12 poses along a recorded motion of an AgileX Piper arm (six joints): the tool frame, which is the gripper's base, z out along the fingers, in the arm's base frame.
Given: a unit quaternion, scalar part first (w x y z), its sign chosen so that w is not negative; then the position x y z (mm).
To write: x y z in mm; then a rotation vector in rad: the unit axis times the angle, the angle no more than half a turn. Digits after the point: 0 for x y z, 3 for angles.
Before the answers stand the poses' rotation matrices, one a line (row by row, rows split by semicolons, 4 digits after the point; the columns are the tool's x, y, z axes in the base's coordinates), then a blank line. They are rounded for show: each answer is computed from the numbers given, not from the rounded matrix.
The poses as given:
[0.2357, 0.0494, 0.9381, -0.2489, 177, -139, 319]
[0.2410, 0.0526, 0.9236, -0.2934, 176, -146, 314]
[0.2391, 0.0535, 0.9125, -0.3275, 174, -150, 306]
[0.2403, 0.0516, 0.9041, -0.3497, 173, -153, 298]
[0.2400, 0.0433, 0.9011, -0.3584, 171, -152, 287]
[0.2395, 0.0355, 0.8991, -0.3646, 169, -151, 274]
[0.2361, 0.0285, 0.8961, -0.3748, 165, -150, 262]
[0.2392, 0.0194, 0.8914, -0.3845, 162, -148, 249]
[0.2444, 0.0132, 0.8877, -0.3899, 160, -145, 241]
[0.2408, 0.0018, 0.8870, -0.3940, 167, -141, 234]
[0.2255, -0.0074, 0.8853, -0.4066, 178, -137, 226]
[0.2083, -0.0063, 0.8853, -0.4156, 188, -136, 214]
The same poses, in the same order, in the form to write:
-0.8840 0.2100 0.4176; -0.0246 0.8712 -0.4903; -0.4668 -0.4437 -0.7650
-0.8783 0.2386 0.4143; -0.0443 0.8223 -0.5673; -0.4761 -0.5166 -0.7117
-0.8799 0.2543 0.4013; -0.0590 0.7798 -0.6233; -0.4714 -0.5721 -0.6711
-0.8792 0.2613 0.3984; -0.0748 0.7501 -0.6571; -0.4706 -0.6075 -0.6400
-0.8810 0.2501 0.4015; -0.0940 0.7393 -0.6668; -0.4636 -0.6252 -0.6279
-0.8828 0.2385 0.4048; -0.1108 0.7316 -0.6727; -0.4566 -0.6387 -0.6194
-0.8869 0.2281 0.4018; -0.1259 0.7174 -0.6852; -0.4445 -0.6582 -0.6076
-0.8848 0.2185 0.4115; -0.1494 0.7036 -0.6947; -0.4414 -0.6762 -0.5899
-0.8802 0.2140 0.4236; -0.1672 0.6956 -0.6987; -0.4442 -0.6858 -0.5765
-0.8840 0.1929 0.4258; -0.1866 0.6895 -0.6998; -0.4286 -0.6981 -0.5736
-0.8982 0.1703 0.4053; -0.1965 0.6692 -0.7166; -0.3933 -0.7233 -0.5676
-0.9131 0.1620 0.3741; -0.1843 0.6544 -0.7333; -0.3636 -0.7386 -0.5677

[177, -139, 319, 0.136, 2.573, -0.683]
[176, -146, 314, 0.144, 2.526, -0.803]
[174, -150, 306, 0.146, 2.499, -0.897]
[173, -153, 298, 0.141, 2.474, -0.957]
[171, -152, 287, 0.119, 2.466, -0.981]
[169, -151, 274, 0.097, 2.461, -0.998]
[165, -150, 262, 0.078, 2.457, -1.028]
[162, -148, 249, 0.053, 2.441, -1.053]
[160, -145, 241, 0.036, 2.424, -1.065]
[167, -141, 234, 0.005, 2.427, -1.078]
[178, -137, 226, -0.020, 2.441, -1.121]
[188, -136, 214, -0.018, 2.464, -1.157]

